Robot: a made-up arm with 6 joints.
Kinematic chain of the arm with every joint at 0, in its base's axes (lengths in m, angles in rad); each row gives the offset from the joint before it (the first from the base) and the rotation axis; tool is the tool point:
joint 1: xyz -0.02 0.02 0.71 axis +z
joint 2: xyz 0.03 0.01 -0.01 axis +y
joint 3: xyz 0.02 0 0.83 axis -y
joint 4: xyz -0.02 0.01 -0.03 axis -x
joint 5: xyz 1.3 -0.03 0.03 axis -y
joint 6: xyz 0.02 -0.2 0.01 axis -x
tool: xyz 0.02 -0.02 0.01
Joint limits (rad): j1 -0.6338..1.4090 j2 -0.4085..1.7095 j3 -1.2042..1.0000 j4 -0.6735..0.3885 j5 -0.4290..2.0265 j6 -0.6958..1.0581
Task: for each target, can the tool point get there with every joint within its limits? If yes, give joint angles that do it. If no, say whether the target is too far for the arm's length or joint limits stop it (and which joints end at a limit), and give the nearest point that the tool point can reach.
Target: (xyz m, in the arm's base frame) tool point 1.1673 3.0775 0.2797
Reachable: no: too far | nearest point 0.7499 2.0026 0.4288 | short by 1.163 m
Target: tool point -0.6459 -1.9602 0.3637
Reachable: no: joint limits stop it (at a limit: joint 2, joint 3, joint 5) | nearest point -0.1757 -0.4726 0.3977 | short by 1.561 m
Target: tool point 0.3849 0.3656 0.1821
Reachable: yes | joints 1.1542 0.3742 -1.0138 -0.5746 1.1960 -0.4503
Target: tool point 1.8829 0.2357 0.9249
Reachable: yes | joints 0.2380 0.8251 0.6087 -0.3651 0.8994 0.1362
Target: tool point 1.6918 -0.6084 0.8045
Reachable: yes | joints -0.2272 0.7500 0.4087 -0.4442 0.6331 0.8605
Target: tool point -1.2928 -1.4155 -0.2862
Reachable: no: joint limits stop it (at a limit: joint 2, joint 5) | nearest point -0.3307 -0.3304 0.1409 | short by 1.512 m
